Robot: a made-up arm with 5 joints. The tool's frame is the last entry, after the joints.
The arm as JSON. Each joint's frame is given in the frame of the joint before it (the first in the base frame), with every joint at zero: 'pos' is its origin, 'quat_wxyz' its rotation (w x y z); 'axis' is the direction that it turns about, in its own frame. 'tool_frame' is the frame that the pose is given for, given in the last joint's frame.
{
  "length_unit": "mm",
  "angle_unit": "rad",
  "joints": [
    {
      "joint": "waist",
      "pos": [
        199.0,
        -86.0,
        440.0
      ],
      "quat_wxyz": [
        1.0,
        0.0,
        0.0,
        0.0
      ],
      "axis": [
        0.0,
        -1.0,
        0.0
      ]
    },
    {
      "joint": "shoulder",
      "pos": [
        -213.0,
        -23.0,
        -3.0
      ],
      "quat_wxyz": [
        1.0,
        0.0,
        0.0,
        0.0
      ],
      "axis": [
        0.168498,
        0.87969,
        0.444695
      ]
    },
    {
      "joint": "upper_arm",
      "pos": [
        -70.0,
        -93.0,
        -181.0
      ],
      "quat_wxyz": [
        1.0,
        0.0,
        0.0,
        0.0
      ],
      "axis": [
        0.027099,
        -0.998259,
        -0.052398
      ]
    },
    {
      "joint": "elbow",
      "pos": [
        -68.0,
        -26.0,
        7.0
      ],
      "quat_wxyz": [
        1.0,
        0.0,
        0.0,
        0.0
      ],
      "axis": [
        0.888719,
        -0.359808,
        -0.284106
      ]
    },
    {
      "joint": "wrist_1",
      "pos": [
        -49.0,
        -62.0,
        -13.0
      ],
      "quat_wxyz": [
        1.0,
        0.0,
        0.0,
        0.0
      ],
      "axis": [
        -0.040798,
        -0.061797,
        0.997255
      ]
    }
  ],
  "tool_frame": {
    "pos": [
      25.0,
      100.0,
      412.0
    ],
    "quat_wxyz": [
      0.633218,
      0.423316,
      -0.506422,
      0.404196
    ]
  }
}
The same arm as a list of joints. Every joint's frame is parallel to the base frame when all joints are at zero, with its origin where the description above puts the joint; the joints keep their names.
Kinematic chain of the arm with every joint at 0, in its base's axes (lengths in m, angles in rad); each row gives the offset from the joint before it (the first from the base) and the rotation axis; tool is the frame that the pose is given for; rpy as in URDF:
waist: xyz 0.1990 -0.0860 0.4400 axis -y
shoulder: xyz -0.2130 -0.0230 -0.0030 axis 0.168498 0.87969 0.444695
upper_arm: xyz -0.0700 -0.0930 -0.1810 axis 0.027099 -0.998259 -0.052398
elbow: xyz -0.0680 -0.0260 0.0070 axis 0.888719 -0.359808 -0.284106
wrist_1: xyz -0.0490 -0.0620 -0.0130 axis -0.040798 -0.061797 0.997255
tool: xyz 0.0250 0.1000 0.4120 rpy 0.7777 -1.3892 0.4784

